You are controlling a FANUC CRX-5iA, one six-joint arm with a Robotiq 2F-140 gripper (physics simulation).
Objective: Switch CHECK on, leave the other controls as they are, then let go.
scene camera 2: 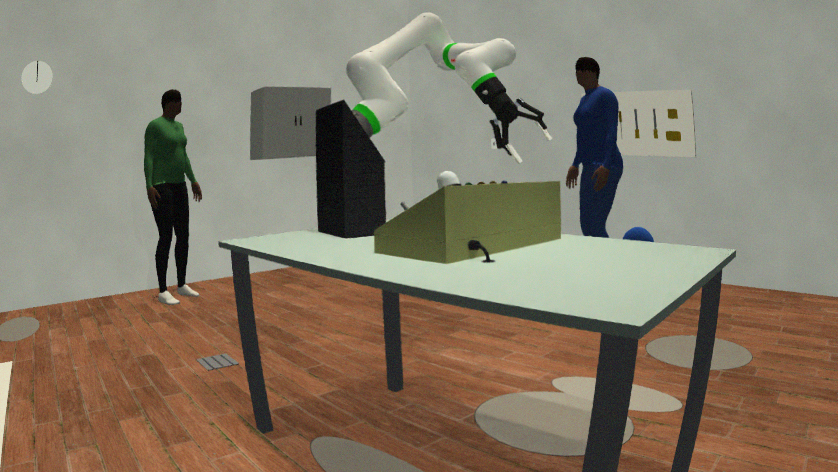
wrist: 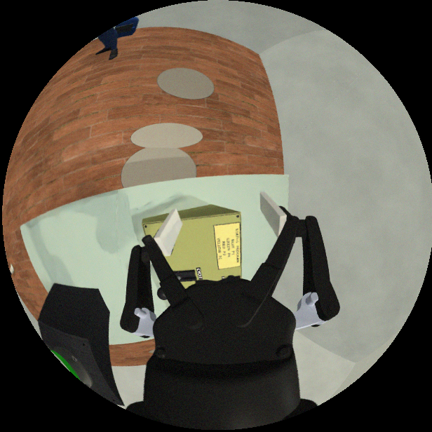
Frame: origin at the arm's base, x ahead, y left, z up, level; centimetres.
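Seen in the pictures: gripper, fingertip midpoint: [scene camera 2: 535,151]; arm's base at its link origin: [scene camera 2: 348,132].
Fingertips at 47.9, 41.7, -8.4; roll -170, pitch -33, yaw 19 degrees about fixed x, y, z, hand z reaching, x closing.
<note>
Offsets run from my fingertips to a thing's top centre, as dx, dy, dz. "spot": to the spot under its first point. Level surfaces: height alone.
The olive control box [scene camera 2: 501,216] [wrist: 192,250] stands on the table with a sloped face. In the scene view a white dome @[spot: +19.0, -47.3, -7.5] [scene camera 2: 448,178], a row of small coloured parts and a grey lever @[+1.3, -48.3, -13.6] [scene camera 2: 404,205] show on it. In the wrist view a yellow text plate [wrist: 227,246], a black control [wrist: 186,275] with a small label and a dark round knob [wrist: 162,293] show. I cannot tell which control is CHECK or how it is set; my gripper's body hides part of the face. My gripper [scene camera 2: 531,144] [wrist: 218,208] is open and empty, above the box and apart from it.
The box stands on the pale green table @[dz -26.5] [scene camera 2: 586,287] [wrist: 90,250]. A black cable @[spot: +25.2, -42.1, -24.0] [scene camera 2: 484,250] leaves its side. The dark arm pedestal [scene camera 2: 345,181] [wrist: 75,315] stands behind. A person in blue [scene camera 2: 598,134] [wrist: 116,36] and one in green [scene camera 2: 170,152] stand beyond the table.
</note>
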